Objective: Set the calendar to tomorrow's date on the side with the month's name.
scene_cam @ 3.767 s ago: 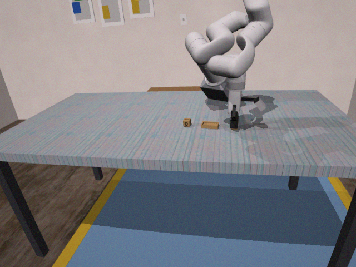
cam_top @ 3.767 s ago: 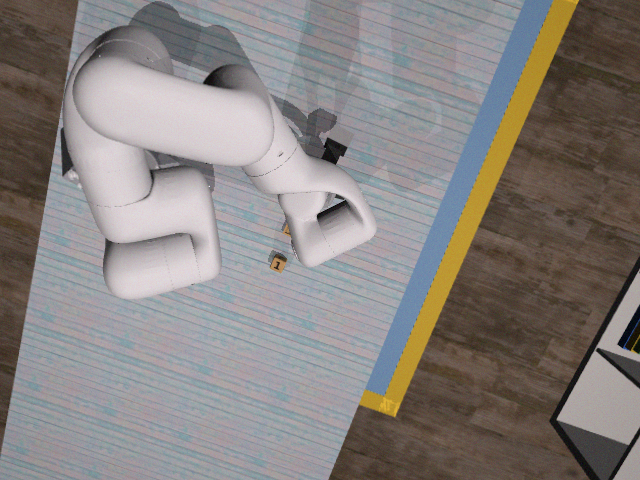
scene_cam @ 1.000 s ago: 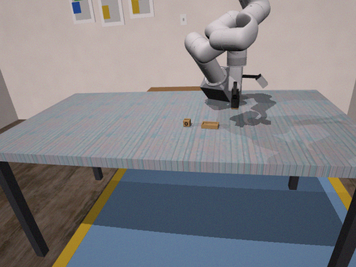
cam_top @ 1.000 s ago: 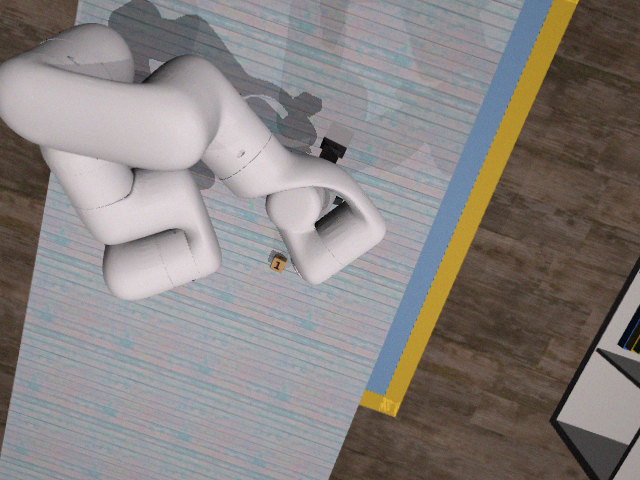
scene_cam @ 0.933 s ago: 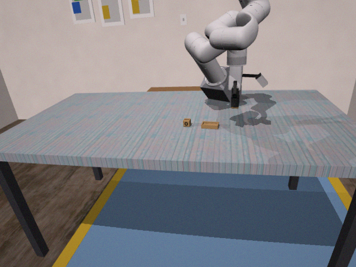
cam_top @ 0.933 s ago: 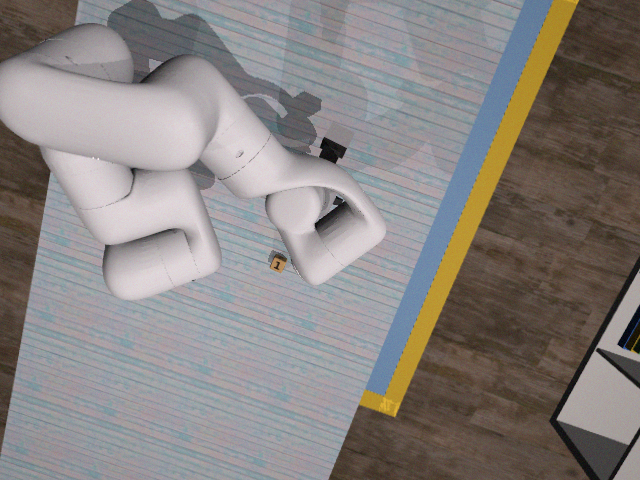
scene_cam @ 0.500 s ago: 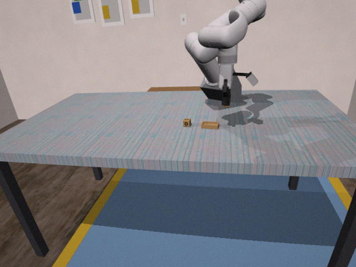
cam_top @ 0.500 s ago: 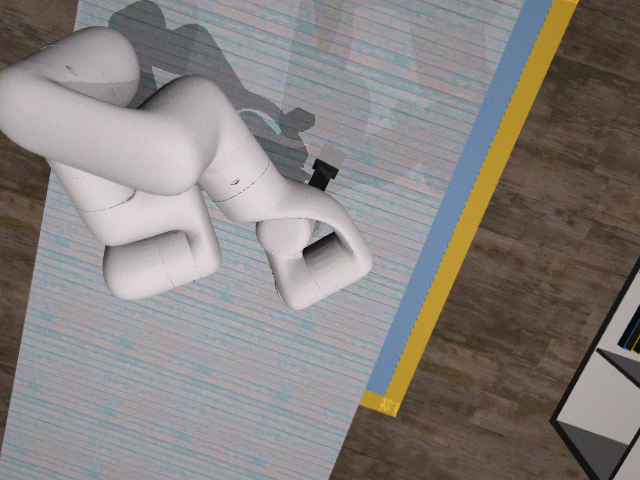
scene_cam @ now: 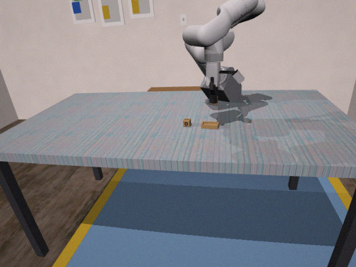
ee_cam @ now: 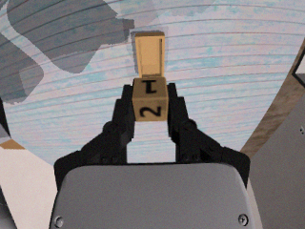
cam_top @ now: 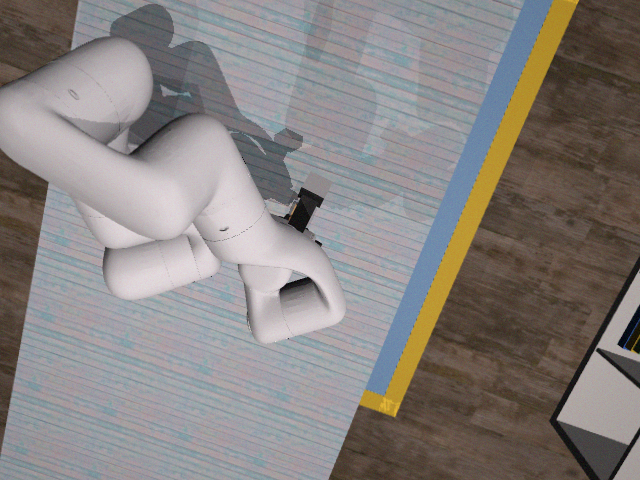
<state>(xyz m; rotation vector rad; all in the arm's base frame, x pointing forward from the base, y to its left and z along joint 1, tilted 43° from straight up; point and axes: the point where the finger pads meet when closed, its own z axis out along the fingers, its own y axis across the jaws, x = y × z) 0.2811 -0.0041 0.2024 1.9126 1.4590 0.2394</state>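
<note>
The wooden calendar tray is 13 cm below my hand, 2 cm to the right of it and 1 cm behind it. From my hand the other things lie so: wooden digit cube: 12 cm below, 11 cm to the right, 5 cm behind.
</note>
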